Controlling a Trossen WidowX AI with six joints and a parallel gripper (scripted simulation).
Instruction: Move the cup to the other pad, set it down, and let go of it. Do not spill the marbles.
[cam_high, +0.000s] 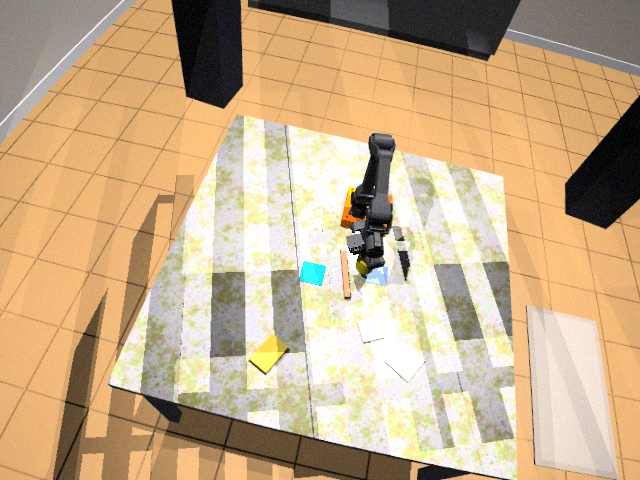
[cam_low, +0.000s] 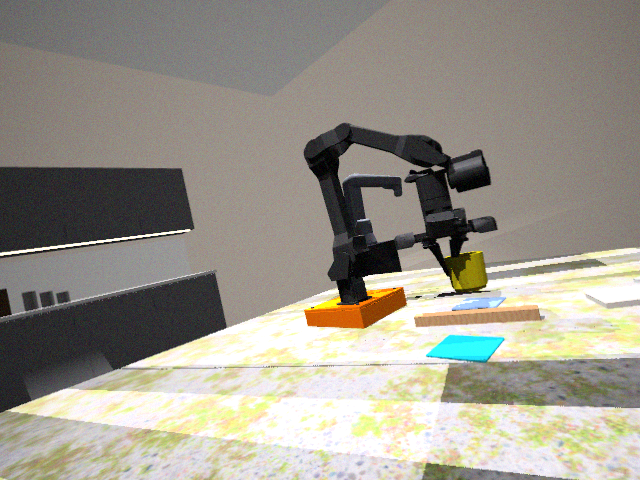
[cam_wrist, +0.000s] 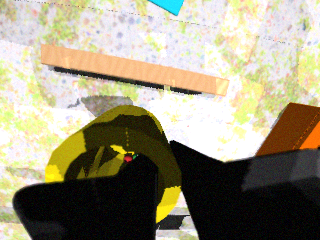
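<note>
Right now my gripper tip is 9 cm short of the cyan pad, 15 cm to the left of it and 9 cm above it. Round my gripper tip: red marble 1 cm ahead, 4 cm to the left, 2 cm below; then wooden bar 5 cm ahead, 4 cm to the right, 8 cm below; then yellow cup 2 cm ahead, 2 cm to the left.
</note>
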